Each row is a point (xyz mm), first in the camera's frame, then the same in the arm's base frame.
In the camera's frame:
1: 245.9 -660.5 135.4
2: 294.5 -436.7 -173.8
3: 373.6 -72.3 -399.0
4: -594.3 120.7 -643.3
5: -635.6 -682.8 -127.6
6: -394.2 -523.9 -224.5
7: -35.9 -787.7 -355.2
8: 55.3 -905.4 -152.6
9: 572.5 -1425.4 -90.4
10: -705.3 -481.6 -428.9
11: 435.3 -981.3 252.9
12: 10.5 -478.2 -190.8
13: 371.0 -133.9 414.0
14: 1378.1 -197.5 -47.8
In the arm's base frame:
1: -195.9 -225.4 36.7
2: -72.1 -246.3 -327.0
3: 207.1 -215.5 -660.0
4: -157.8 657.7 -1031.6
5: -705.1 477.4 -269.2
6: -485.0 309.6 -397.1
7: -572.3 -145.9 -397.2
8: -571.0 -228.0 -159.6
9: -743.4 -885.3 123.3
10: -653.9 552.6 -626.8
11: -341.6 -498.6 274.8
12: -245.9 -18.5 -350.3
13: 381.0 -49.4 119.1
14: 675.8 -1067.4 -210.0

